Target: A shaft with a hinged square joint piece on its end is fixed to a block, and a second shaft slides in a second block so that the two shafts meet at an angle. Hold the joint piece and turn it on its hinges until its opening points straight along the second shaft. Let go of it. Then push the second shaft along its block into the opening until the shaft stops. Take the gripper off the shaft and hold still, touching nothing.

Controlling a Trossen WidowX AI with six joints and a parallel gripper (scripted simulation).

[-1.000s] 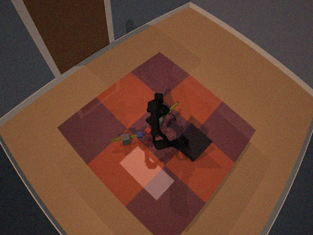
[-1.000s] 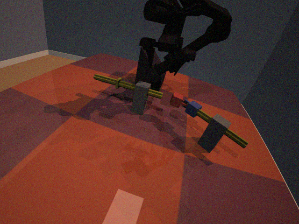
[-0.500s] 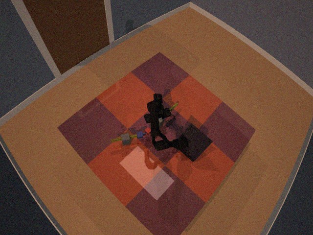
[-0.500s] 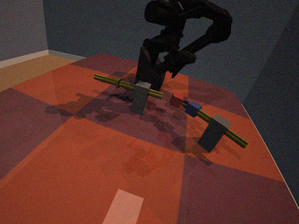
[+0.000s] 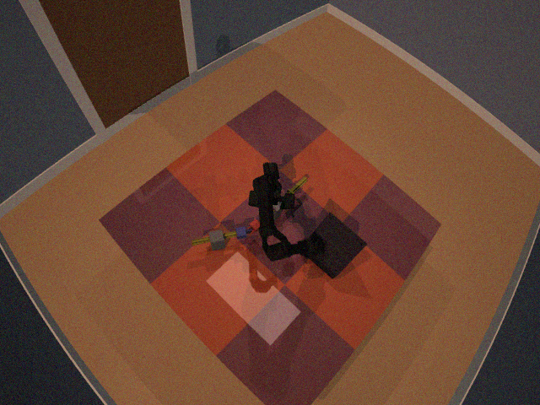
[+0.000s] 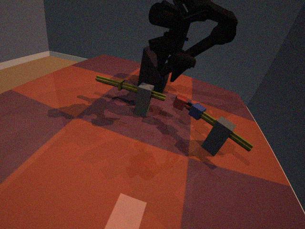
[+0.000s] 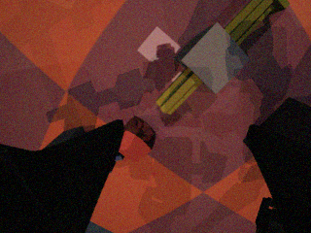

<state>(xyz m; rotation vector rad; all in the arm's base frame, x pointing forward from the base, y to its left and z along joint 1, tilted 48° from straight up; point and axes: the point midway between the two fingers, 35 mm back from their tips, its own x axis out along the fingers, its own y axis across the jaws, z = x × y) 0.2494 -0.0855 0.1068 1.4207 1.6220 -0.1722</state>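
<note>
The red square joint piece lies 1 cm ahead of my gripper tip, 9 cm to the left of it and 8 cm below it.
</note>
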